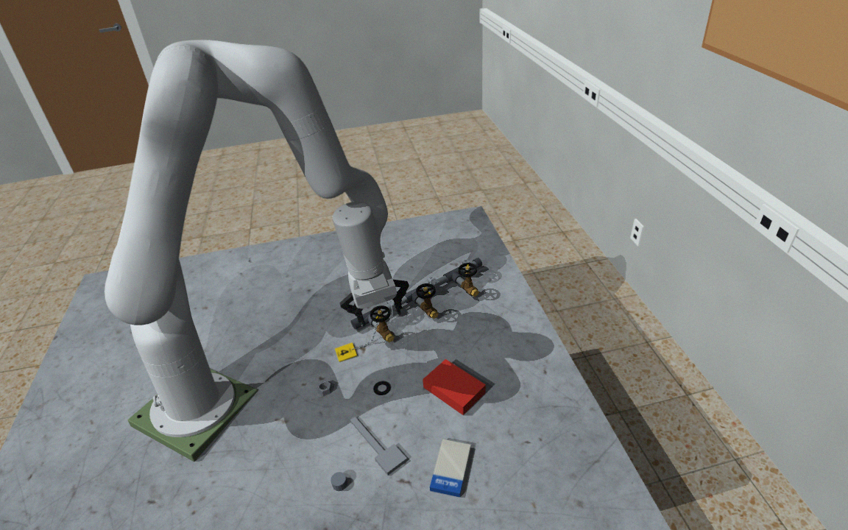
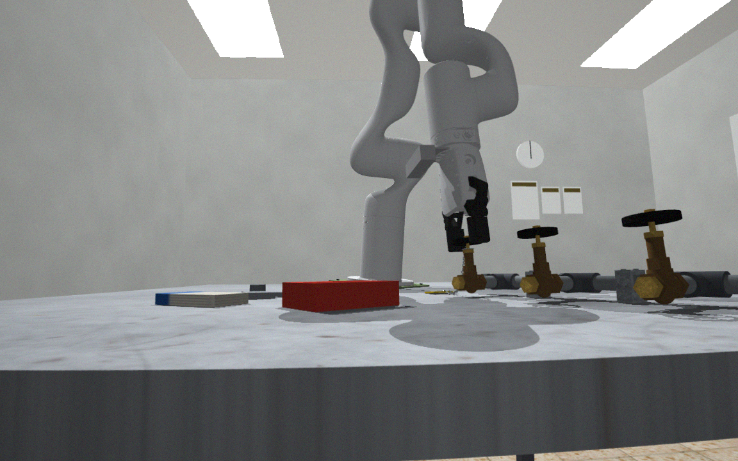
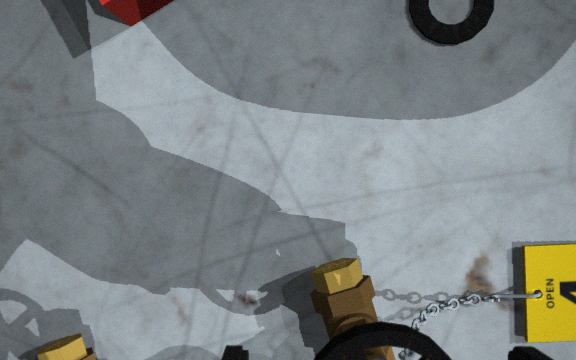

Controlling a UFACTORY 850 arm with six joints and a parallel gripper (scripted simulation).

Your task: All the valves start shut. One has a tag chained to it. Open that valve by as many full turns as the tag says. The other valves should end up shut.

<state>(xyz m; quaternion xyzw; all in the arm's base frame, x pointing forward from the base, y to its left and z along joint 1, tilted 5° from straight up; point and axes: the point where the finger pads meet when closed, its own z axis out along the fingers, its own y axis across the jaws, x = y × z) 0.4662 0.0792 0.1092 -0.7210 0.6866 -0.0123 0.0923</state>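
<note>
My gripper is now 9 cm past the yellow tag, 2 cm to the left of it and 9 cm above it. From my hand the other things lie so: black washer (3 cm behind, 16 cm to the right, 9 cm below); then red block (13 cm ahead, 21 cm to the right, 7 cm below); then grey nut (17 cm behind, 12 cm to the right, 8 cm below).
</note>
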